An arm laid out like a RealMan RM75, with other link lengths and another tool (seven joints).
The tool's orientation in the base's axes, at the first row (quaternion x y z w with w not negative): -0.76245, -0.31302, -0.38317, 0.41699
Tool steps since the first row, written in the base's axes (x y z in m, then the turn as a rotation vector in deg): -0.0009, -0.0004, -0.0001, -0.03, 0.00, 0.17; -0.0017, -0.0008, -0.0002, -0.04, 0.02, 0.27; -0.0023, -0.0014, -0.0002, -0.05, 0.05, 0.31; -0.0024, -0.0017, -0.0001, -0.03, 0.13, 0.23; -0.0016, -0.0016, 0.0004, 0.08, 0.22, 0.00; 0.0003, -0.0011, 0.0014, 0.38, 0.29, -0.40; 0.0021, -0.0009, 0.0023, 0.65, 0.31, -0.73; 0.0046, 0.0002, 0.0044, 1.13, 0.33, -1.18; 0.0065, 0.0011, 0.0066, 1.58, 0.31, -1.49; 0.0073, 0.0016, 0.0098, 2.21, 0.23, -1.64; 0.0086, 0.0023, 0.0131, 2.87, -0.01, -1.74; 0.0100, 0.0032, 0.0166, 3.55, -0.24, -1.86; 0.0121, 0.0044, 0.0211, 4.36, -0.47, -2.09
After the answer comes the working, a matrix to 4 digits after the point.
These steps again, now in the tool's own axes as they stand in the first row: -0.0006, -0.0005, -0.0006, 0.13, -0.09, -0.07; -0.0012, -0.0009, -0.0012, 0.21, -0.15, -0.09; -0.0016, -0.0011, -0.0019, 0.24, -0.19, -0.08; -0.0016, -0.0011, -0.0022, 0.20, -0.17, 0.02; -0.0007, -0.0007, -0.0021, 0.08, -0.04, 0.22; 0.0012, 0.0002, -0.0014, -0.10, 0.33, 0.52; 0.0029, 0.0012, -0.0009, -0.24, 0.67, 0.74; 0.0061, 0.0018, 0.0001, -0.37, 1.22, 1.08; 0.0091, 0.0021, 0.0007, -0.40, 1.71, 1.32; 0.0123, 0.0012, 0.0002, -0.22, 2.31, 1.50; 0.0158, 0.0006, 0.0001, -0.01, 2.98, 1.54; 0.0196, -0.0001, 0.0001, 0.20, 3.67, 1.60; 0.0247, -0.0007, 0.0002, 0.38, 4.52, 1.75
The tool's axes in the first row as the columns of a matrix, in the base's axes (rounded; the answer above uses it unrounded):
0.5104, 0.7969, 0.3232
0.1578, -0.4563, 0.8757
0.8453, -0.3960, -0.3586

